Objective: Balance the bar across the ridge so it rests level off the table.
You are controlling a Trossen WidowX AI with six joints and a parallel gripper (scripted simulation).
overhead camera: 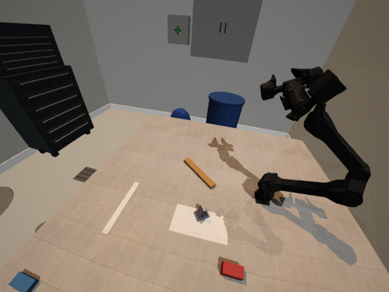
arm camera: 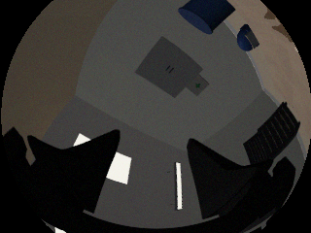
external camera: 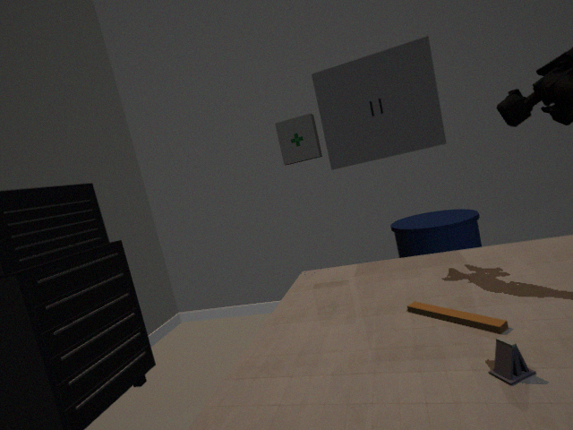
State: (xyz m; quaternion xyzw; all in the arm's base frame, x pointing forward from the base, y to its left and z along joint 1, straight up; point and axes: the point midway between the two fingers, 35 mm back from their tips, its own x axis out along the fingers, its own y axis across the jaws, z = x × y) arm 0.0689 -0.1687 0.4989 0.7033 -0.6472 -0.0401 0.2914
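Now: the orange bar 500 mm below my gripper tip, 250 mm ahead of it and 120 mm to the left of it. From my gripper tip the other things lie so: red block: 510 mm to the left, 490 mm below, 70 mm ahead; blue block: 700 mm to the left, 670 mm ahead, 500 mm below.
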